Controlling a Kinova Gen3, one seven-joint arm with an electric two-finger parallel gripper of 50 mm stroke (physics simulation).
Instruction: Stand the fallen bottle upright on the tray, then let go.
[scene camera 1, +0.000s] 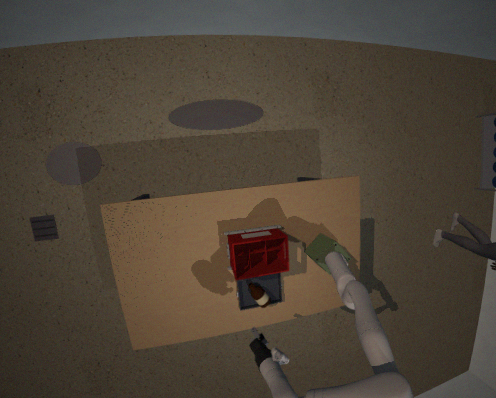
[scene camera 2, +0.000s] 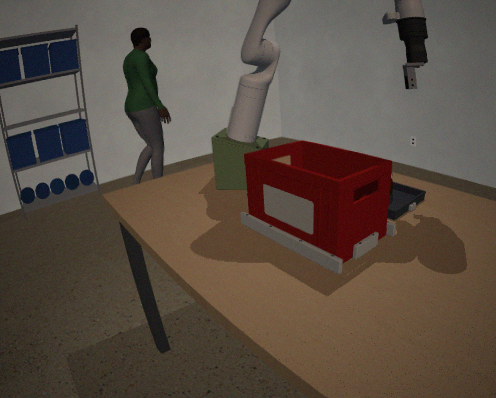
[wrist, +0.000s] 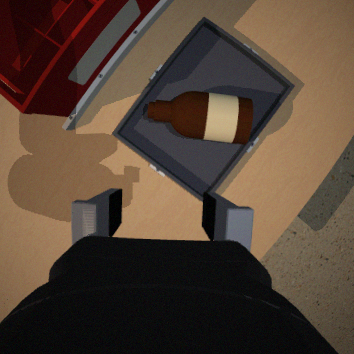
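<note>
A brown bottle appears in the pictures together with the gripper, which is visible in the wrist view too.
</note>
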